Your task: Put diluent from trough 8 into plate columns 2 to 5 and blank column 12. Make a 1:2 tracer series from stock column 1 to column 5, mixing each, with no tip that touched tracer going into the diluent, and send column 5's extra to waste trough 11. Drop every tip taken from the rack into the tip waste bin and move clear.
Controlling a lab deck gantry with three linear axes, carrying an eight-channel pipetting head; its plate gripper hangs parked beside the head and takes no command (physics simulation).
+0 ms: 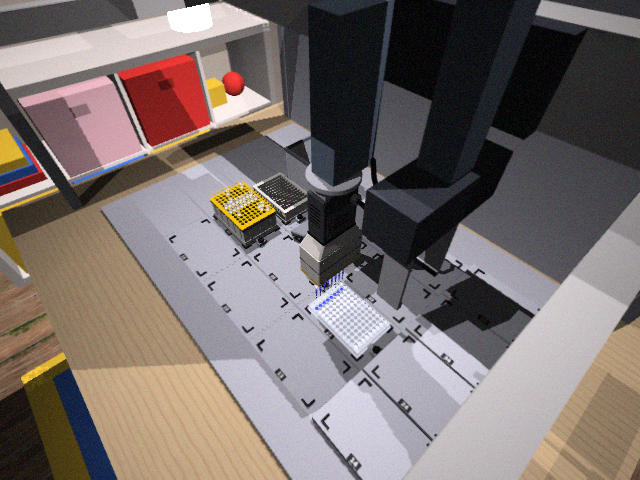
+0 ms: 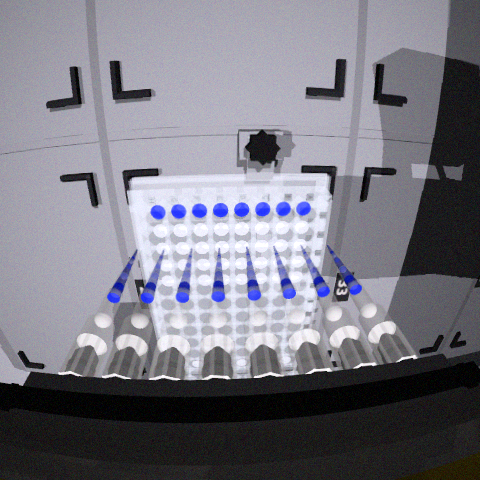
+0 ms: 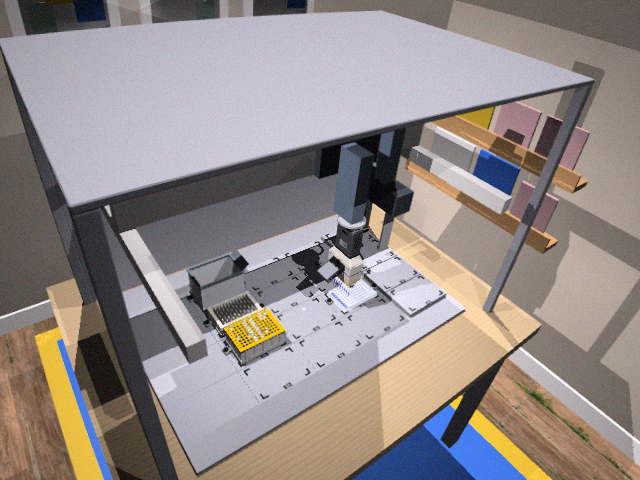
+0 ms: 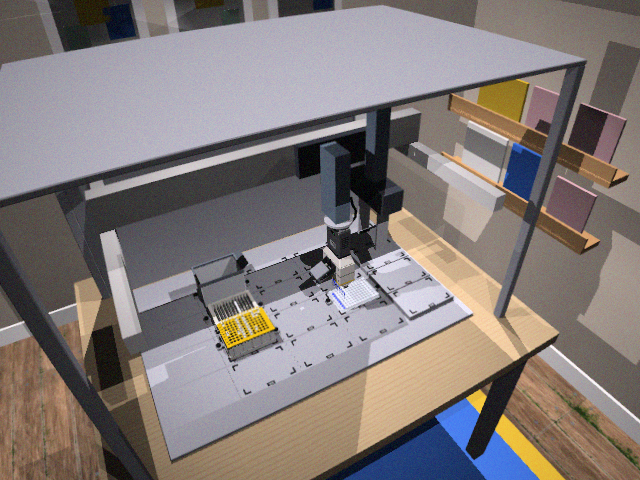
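The clear 96-well plate (image 1: 374, 341) (image 2: 230, 182) lies flat mid-deck. Its end column of eight wells (image 1: 329, 299) (image 2: 220, 210) is blue; the other wells look pale or clear. The pipetting head (image 1: 330, 253) (image 3: 346, 266) (image 4: 338, 266) hangs over the plate's blue end. Its eight tips (image 2: 218, 285) contain blue liquid and appear to end above the wells; their exact column is unclear. The parked gripper (image 1: 417, 289) has two fingers apart, empty. The yellow tip rack (image 1: 240, 224) holds scattered white tips. The trough rack (image 1: 285, 214) stands beside it; its trough contents are unclear. The waste bin (image 3: 222, 288) (image 4: 222, 291) stands behind.
A dark knob (image 1: 376, 349) (image 2: 262, 147) stands close to the plate's edge. A dark gantry column and block (image 1: 408, 217) hang beside the head. Coloured boxes (image 1: 165, 100) stand on shelves behind the deck. Frame posts (image 3: 532, 206) (image 4: 537, 196) rise around the deck.
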